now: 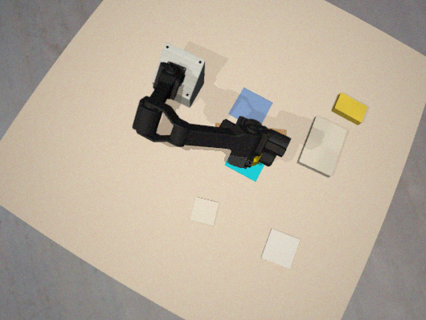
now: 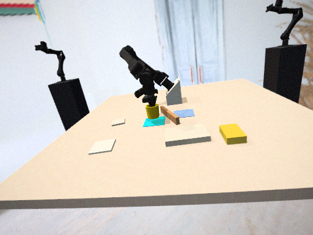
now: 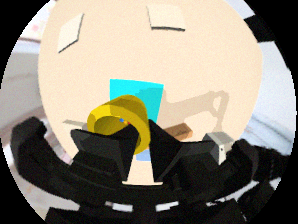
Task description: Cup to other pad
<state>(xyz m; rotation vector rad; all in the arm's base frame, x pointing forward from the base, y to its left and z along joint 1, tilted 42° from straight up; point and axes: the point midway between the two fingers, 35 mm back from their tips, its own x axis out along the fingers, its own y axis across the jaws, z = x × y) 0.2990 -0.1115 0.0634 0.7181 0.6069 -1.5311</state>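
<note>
Right now my gripper tip is 30 mm short of the cyan pad and 70 mm above it. From my gripper tip the other things lie so: yellow cup (20 mm ahead); then blue pad (30 mm behind, 170 mm to the left, 70 mm below); then brown wooden bar (80 mm to the left, 50 mm below).
</note>
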